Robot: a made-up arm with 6 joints. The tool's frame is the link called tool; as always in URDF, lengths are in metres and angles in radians.
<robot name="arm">
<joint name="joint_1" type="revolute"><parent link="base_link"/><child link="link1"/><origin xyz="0.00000 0.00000 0.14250"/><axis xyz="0 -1 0"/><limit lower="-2.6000" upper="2.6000" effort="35" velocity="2.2"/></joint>
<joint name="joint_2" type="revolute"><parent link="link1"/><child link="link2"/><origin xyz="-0.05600 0.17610 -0.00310"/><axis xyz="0 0 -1"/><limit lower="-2.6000" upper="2.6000" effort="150" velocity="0.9"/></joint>
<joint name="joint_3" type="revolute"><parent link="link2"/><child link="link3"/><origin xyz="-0.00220 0.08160 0.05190"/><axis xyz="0 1 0"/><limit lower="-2.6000" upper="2.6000" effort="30" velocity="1.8"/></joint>
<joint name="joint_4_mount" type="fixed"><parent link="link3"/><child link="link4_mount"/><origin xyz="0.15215 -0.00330 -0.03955"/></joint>
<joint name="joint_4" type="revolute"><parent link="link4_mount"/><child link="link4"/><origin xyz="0.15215 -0.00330 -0.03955"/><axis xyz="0 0 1"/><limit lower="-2.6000" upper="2.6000" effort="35" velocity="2.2"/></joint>
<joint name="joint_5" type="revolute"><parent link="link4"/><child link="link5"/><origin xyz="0.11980 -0.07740 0.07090"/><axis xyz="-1 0 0"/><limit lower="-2.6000" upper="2.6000" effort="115" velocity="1.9"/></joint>
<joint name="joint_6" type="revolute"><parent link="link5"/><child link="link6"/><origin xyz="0.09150 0.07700 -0.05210"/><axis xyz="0 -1 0"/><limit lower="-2.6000" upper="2.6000" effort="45" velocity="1.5"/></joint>
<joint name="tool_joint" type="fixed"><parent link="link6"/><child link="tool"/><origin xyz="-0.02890 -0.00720 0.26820"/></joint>
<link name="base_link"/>
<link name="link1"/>
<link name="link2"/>
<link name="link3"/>
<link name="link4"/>
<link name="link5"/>
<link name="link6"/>
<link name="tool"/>
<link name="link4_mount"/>
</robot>
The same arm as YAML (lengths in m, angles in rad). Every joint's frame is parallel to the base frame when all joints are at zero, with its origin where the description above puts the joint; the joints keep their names.
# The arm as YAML. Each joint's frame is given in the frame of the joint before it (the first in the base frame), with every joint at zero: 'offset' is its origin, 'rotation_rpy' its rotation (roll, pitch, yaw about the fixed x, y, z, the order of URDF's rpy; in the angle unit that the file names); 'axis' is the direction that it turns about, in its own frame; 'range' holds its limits. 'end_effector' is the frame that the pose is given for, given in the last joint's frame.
length_unit: m
angle_unit: rad
chain:
  - id: joint_1
    offset: [0.0, 0.0, 0.1425]
    rotation_rpy: [0.0, 0.0, 0.0]
    axis: "-y"
    range: [-2.6, 2.6]
  - id: joint_2
    offset: [-0.056, 0.1761, -0.0031]
    rotation_rpy: [0.0, 0.0, 0.0]
    axis: "-z"
    range: [-2.6, 2.6]
  - id: joint_3
    offset: [-0.0022, 0.0816, 0.0519]
    rotation_rpy: [0.0, 0.0, 0.0]
    axis: "+y"
    range: [-2.6, 2.6]
  - id: joint_4
    offset: [0.3043, -0.0066, -0.0791]
    rotation_rpy: [0.0, 0.0, 0.0]
    axis: "+z"
    range: [-2.6, 2.6]
  - id: joint_5
    offset: [0.1198, -0.0774, 0.0709]
    rotation_rpy: [0.0, 0.0, 0.0]
    axis: "-x"
    range: [-2.6, 2.6]
  - id: joint_6
    offset: [0.0915, 0.077, -0.0521]
    rotation_rpy: [0.0, 0.0, 0.0]
    axis: "-y"
    range: [-2.6, 2.6]
end_effector:
  offset: [-0.0289, -0.0072, 0.2682]
  rotation_rpy: [0.0, 0.0, 0.0]

